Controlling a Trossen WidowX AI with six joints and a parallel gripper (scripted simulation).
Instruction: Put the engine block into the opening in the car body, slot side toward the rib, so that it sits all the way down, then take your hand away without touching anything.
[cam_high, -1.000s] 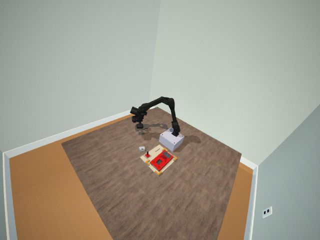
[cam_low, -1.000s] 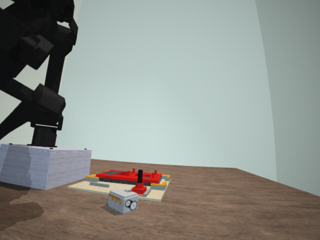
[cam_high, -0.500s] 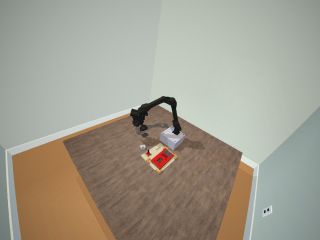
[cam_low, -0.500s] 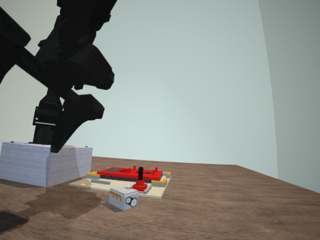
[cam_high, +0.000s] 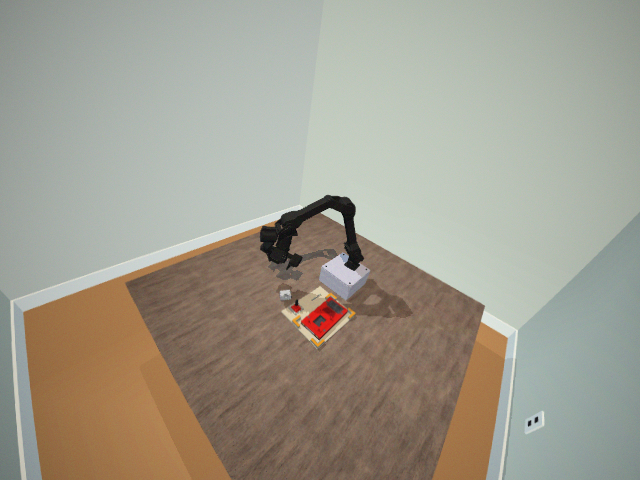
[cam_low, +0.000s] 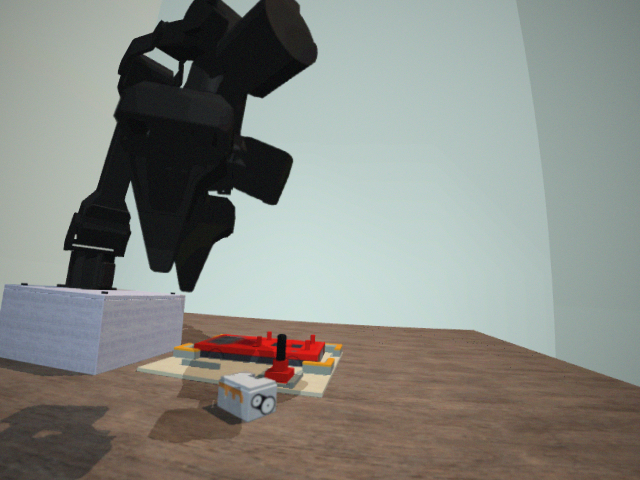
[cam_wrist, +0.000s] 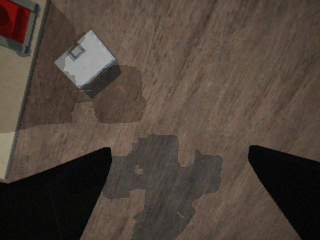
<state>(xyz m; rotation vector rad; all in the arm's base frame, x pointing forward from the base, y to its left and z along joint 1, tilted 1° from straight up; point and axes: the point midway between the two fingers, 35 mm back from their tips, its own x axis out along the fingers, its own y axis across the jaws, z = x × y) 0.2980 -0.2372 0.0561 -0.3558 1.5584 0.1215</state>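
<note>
My gripper tip is 40 mm short of the engine block, 90 mm to the right of it and 100 mm above it. Round my gripper tip: black post: 50 mm ahead, 170 mm to the left, 90 mm below.
</note>
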